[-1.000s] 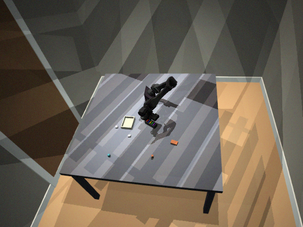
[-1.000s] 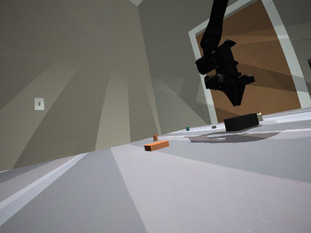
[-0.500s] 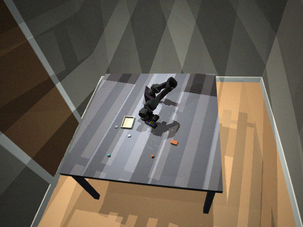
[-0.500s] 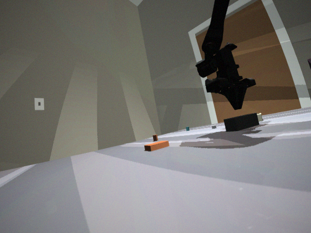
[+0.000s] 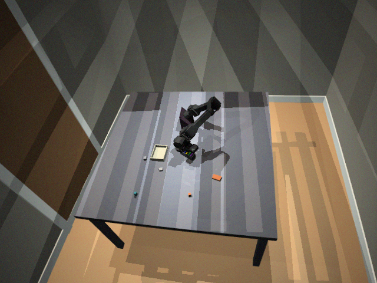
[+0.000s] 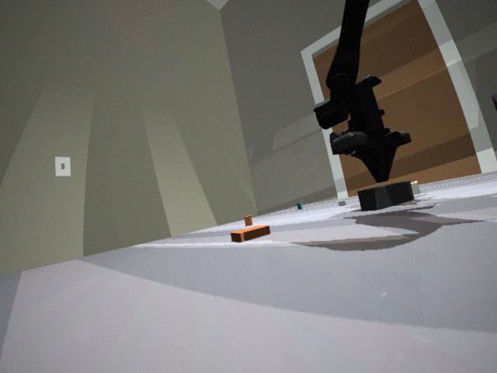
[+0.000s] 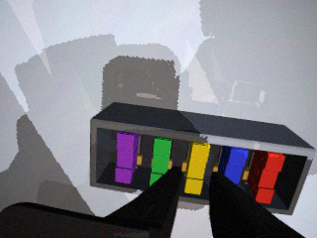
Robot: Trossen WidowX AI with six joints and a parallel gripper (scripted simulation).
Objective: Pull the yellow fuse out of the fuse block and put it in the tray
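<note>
Now: the yellow fuse 20 mm below my gripper tip. From my gripper tip the other things lie so: orange cube: 320 mm ahead, 90 mm to the left, 40 mm below; then orange bar: 160 mm ahead, 240 mm to the left, 40 mm below; then cream tray: 10 mm ahead, 220 mm to the right, 50 mm below.
</note>
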